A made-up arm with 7 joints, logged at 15 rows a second.
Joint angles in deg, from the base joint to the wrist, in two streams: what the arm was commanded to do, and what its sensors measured. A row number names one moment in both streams.
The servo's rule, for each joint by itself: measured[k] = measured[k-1] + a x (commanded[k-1-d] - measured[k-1]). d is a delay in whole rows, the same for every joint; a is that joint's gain. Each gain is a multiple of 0.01, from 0.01 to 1. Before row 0 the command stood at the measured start. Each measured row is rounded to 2 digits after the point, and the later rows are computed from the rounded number. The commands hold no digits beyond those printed.
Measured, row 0:
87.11 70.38 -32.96 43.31 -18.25 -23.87 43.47
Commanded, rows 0 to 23:
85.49 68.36 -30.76 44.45 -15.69 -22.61 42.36
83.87 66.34 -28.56 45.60 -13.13 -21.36 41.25
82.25 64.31 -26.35 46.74 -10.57 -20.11 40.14
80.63 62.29 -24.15 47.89 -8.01 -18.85 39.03
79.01 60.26 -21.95 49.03 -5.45 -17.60 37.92
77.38 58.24 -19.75 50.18 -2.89 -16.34 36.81
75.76 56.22 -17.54 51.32 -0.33 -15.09 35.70
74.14 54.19 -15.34 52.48 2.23 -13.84 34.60
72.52 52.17 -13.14 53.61 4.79 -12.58 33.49
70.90 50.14 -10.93 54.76 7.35 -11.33 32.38
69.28 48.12 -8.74 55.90 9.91 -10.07 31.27
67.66 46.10 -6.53 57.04 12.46 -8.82 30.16
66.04 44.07 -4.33 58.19 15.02 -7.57 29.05
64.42 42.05 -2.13 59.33 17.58 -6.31 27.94
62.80 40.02 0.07 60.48 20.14 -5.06 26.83
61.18 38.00 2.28 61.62 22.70 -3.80 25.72
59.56 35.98 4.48 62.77 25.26 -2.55 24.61
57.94 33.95 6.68 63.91 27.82 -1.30 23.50
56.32 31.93 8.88 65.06 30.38 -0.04 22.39
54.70 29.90 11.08 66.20 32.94 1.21 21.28
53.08 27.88 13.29 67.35 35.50 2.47 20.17
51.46 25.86 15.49 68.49 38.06 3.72 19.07
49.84 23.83 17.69 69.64 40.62 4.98 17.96
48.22 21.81 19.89 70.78 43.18 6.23 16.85
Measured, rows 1 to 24:
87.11 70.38 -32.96 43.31 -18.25 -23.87 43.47
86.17 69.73 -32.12 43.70 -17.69 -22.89 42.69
84.84 68.65 -30.77 44.35 -16.69 -21.70 41.68
83.34 67.26 -29.09 45.16 -15.34 -20.46 40.60
81.77 65.67 -27.21 46.09 -13.73 -19.20 39.50
80.17 63.94 -25.21 47.09 -11.91 -17.95 38.39
78.55 62.12 -23.14 48.14 -9.93 -16.69 37.28
76.93 60.23 -21.01 49.22 -7.82 -15.44 36.17
75.31 58.30 -18.86 50.33 -5.61 -14.19 35.07
73.69 56.34 -16.69 51.45 -3.32 -12.93 33.96
72.07 54.36 -14.50 52.58 -0.97 -11.68 32.85
70.45 52.36 -12.31 53.71 1.42 -10.42 31.74
68.83 50.36 -10.11 54.84 3.85 -9.17 30.63
67.21 48.35 -7.91 55.98 6.31 -7.92 29.52
65.59 46.33 -5.71 57.12 8.79 -6.66 28.41
63.97 44.31 -3.51 58.26 11.29 -5.41 27.30
62.35 42.29 -1.31 59.40 13.80 -4.15 26.19
60.73 40.27 0.89 60.55 16.32 -2.90 25.08
59.11 38.25 3.09 61.69 18.85 -1.65 23.97
57.49 36.23 5.29 62.84 21.39 -0.39 22.86
55.87 34.20 7.49 63.98 23.93 0.86 21.75
54.25 32.18 9.69 65.13 26.48 2.12 20.64
52.63 30.16 11.89 66.27 29.03 3.37 19.54
51.01 28.13 14.09 67.42 31.58 4.63 18.43
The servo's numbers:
d 1
a 0.58 0.32 0.38 0.34 0.22 0.78 0.70

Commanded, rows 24 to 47:
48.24 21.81 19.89 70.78 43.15 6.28 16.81
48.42 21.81 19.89 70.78 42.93 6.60 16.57
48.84 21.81 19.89 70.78 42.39 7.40 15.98
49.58 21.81 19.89 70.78 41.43 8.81 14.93
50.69 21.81 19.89 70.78 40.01 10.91 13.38
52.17 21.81 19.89 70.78 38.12 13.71 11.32
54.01 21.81 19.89 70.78 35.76 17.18 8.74
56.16 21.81 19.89 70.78 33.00 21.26 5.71
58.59 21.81 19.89 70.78 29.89 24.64 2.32
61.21 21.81 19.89 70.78 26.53 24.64 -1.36
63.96 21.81 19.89 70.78 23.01 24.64 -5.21
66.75 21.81 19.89 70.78 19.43 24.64 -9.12
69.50 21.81 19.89 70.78 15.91 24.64 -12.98
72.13 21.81 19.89 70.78 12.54 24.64 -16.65
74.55 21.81 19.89 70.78 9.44 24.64 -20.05
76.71 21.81 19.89 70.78 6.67 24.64 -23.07
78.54 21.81 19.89 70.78 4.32 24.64 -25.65
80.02 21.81 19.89 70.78 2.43 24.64 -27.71
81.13 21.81 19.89 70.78 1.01 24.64 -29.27
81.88 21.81 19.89 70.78 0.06 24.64 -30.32
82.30 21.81 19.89 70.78 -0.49 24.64 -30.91
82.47 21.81 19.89 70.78 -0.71 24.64 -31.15
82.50 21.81 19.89 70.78 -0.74 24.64 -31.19
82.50 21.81 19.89 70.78 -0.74 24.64 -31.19
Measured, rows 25 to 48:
49.39 26.11 16.29 68.56 34.13 5.88 17.32
48.72 24.73 17.66 69.31 36.11 6.19 16.96
48.55 23.80 18.51 69.81 37.61 6.51 16.69
48.72 23.16 19.03 70.14 38.66 7.20 16.19
49.22 22.73 19.36 70.36 39.27 8.46 15.31
50.07 22.44 19.56 70.50 39.43 10.37 13.96
51.29 22.24 19.69 70.60 39.14 12.98 12.11
52.87 22.10 19.77 70.66 38.40 16.26 9.75
54.78 22.01 19.82 70.70 37.21 20.16 6.92
56.99 21.95 19.85 70.73 35.60 23.65 3.70
59.44 21.91 19.87 70.75 33.60 24.42 0.16
62.06 21.88 19.88 70.76 31.27 24.59 -3.60
64.78 21.86 19.88 70.77 28.67 24.63 -7.46
67.52 21.84 19.88 70.77 25.86 24.64 -11.32
70.19 21.83 19.88 70.77 22.93 24.64 -15.05
72.72 21.82 19.88 70.77 19.96 24.64 -18.55
75.03 21.82 19.88 70.77 17.04 24.64 -21.71
77.07 21.82 19.88 70.77 14.24 24.64 -24.47
78.78 21.82 19.88 70.77 11.64 24.64 -26.74
80.14 21.82 19.88 70.77 9.30 24.64 -28.51
81.15 21.82 19.88 70.77 7.27 24.64 -29.78
81.82 21.82 19.88 70.77 5.56 24.64 -30.57
82.20 21.82 19.88 70.77 4.18 24.64 -30.98
82.37 21.82 19.88 70.77 3.10 24.64 -31.13

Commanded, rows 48 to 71:
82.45 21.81 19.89 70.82 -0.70 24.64 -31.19
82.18 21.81 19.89 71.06 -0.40 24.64 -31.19
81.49 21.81 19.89 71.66 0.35 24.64 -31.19
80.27 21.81 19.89 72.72 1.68 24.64 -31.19
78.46 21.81 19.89 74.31 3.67 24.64 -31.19
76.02 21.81 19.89 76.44 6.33 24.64 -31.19
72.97 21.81 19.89 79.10 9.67 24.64 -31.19
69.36 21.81 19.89 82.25 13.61 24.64 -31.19
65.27 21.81 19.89 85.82 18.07 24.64 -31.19
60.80 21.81 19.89 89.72 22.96 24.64 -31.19
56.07 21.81 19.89 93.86 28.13 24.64 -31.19
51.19 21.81 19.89 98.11 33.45 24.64 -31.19
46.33 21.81 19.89 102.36 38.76 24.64 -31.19
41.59 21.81 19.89 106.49 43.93 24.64 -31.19
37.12 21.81 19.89 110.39 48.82 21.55 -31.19
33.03 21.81 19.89 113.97 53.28 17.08 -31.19
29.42 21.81 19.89 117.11 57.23 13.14 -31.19
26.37 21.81 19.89 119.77 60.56 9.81 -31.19
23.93 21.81 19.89 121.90 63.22 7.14 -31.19
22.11 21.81 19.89 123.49 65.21 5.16 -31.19
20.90 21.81 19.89 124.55 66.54 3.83 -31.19
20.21 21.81 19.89 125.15 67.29 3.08 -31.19
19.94 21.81 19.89 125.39 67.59 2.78 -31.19
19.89 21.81 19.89 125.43 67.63 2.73 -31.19
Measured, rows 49 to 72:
82.45 21.82 19.88 70.77 2.26 24.64 -31.17
82.45 21.82 19.88 70.79 1.61 24.64 -31.18
82.29 21.82 19.88 70.88 1.17 24.64 -31.19
81.83 21.82 19.88 71.15 0.99 24.64 -31.19
80.93 21.82 19.88 71.68 1.14 24.64 -31.19
79.50 21.82 19.88 72.57 1.70 24.64 -31.19
77.48 21.82 19.88 73.89 2.72 24.64 -31.19
74.86 21.82 19.88 75.66 4.25 24.64 -31.19
71.67 21.82 19.88 77.90 6.31 24.64 -31.19
67.96 21.82 19.88 80.59 8.90 24.64 -31.19
63.81 21.82 19.88 83.69 11.99 24.64 -31.19
59.32 21.82 19.88 87.15 15.54 24.64 -31.19
54.60 21.82 19.88 90.88 19.48 24.64 -31.19
49.80 21.82 19.88 94.78 23.72 24.64 -31.19
45.04 21.82 19.88 98.76 28.17 24.64 -31.19
40.45 21.82 19.88 102.71 32.71 22.23 -31.19
36.15 21.82 19.88 106.54 37.24 18.21 -31.19
32.25 21.82 19.88 110.13 41.64 14.26 -31.19
28.84 21.82 19.88 113.41 45.80 10.79 -31.19
25.99 21.82 19.88 116.30 49.63 7.94 -31.19
23.74 21.82 19.88 118.74 53.06 5.77 -31.19
22.09 21.82 19.88 120.72 56.03 4.26 -31.19
21.00 21.82 19.88 122.23 58.51 3.34 -31.19
20.39 21.82 19.88 123.30 60.51 2.90 -31.19

